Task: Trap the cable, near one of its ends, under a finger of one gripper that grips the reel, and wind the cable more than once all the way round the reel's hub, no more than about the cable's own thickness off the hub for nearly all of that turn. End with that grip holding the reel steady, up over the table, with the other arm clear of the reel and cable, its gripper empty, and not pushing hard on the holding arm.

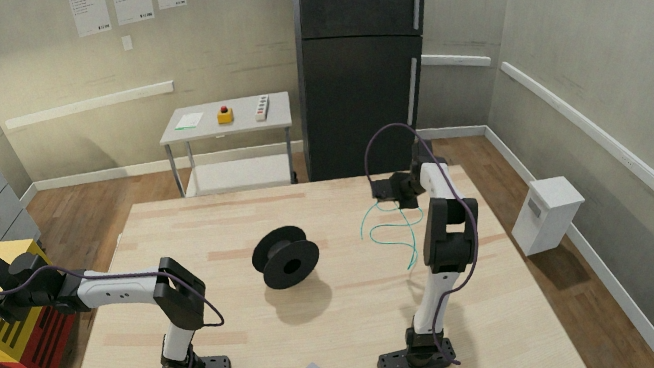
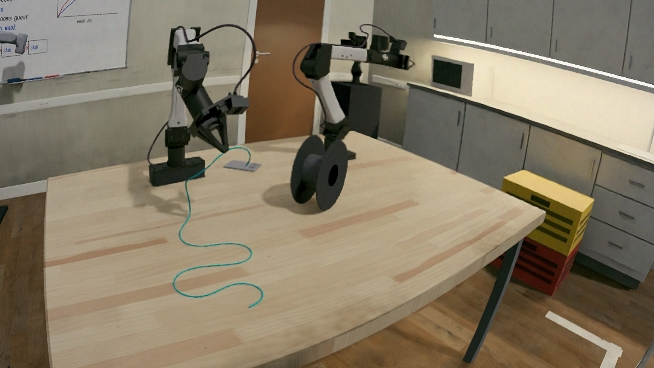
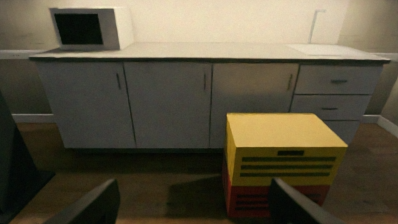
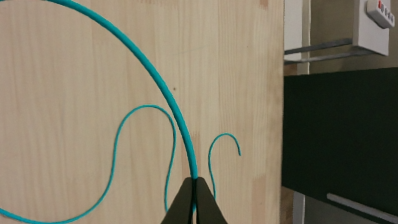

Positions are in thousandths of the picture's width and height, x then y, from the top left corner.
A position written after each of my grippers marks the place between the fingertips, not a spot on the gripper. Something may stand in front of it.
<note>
I see my left gripper (image 3: 489,842), my right gripper (image 2: 346,414) and a black reel (image 2: 496,471).
The black reel is seen too in image 1 (image 1: 435,730). Image 3 misses the black reel: it is out of frame. Image 4 does not show the black reel: it is out of frame.
</note>
